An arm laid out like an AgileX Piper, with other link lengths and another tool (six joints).
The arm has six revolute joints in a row. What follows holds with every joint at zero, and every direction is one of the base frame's.
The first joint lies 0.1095 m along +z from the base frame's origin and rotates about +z.
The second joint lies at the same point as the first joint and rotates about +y.
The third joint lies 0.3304 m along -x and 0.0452 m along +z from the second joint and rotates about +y.
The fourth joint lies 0.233 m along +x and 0.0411 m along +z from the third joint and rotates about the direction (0.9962, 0, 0.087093).
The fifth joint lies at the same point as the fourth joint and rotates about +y.
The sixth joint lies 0.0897 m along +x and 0.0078 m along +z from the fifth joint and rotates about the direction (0.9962, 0, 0.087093).
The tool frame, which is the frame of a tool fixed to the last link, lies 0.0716 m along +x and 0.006 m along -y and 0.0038 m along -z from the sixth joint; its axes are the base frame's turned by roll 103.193, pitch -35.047 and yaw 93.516 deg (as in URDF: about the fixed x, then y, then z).
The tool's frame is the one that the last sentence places.
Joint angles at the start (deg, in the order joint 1, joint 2, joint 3, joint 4, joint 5, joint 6):
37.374 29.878 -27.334 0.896 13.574 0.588
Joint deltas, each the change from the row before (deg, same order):
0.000 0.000 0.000 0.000 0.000 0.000
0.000 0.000 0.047 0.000 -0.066 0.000
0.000 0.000 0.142 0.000 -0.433 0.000
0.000 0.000 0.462 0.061 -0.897 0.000
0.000 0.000 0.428 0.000 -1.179 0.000
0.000 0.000 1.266 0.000 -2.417 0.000
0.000 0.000 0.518 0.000 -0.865 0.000
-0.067 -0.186 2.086 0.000 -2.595 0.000
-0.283 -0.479 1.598 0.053 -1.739 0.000
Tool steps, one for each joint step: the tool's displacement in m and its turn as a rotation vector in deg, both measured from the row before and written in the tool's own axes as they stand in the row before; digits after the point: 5 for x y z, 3 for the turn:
0.00000 0.00000 0.00000 0.000 0.000 0.000
-0.00008 -0.00008 0.00010 -0.016 0.010 -0.003
0.00014 0.00029 0.00015 -0.237 0.159 -0.055
-0.00035 -0.00024 0.00078 -0.349 0.265 -0.028
0.00021 0.00056 0.00048 -0.613 0.410 -0.142
-0.00117 -0.00079 0.00192 -0.946 0.621 -0.214
-0.00069 -0.00063 0.00080 -0.287 0.185 -0.064
-0.00421 -0.00450 0.00282 -0.622 0.314 -0.096
-0.00370 -0.00375 0.00073 -0.680 0.148 0.043

